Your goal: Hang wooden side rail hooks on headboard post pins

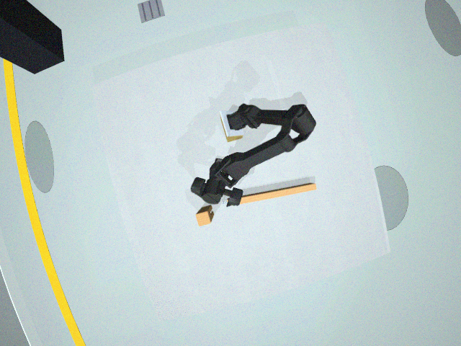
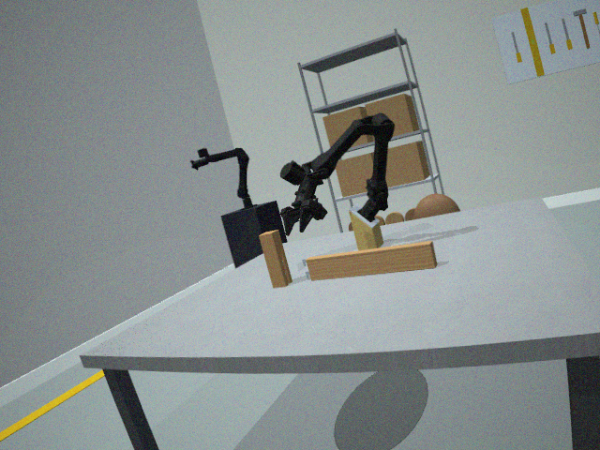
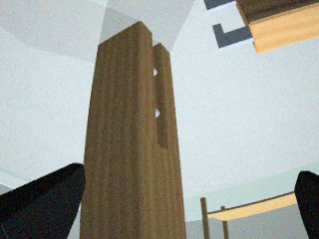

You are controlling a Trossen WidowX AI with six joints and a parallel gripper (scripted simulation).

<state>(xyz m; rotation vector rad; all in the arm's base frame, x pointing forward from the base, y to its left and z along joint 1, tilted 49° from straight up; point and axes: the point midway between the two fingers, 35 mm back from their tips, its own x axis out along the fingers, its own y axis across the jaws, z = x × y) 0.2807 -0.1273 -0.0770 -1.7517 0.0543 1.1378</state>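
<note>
Now: the wooden headboard post 60 mm to the right of my gripper tip, 60 mm below it and 50 mm ahead of it.
</note>
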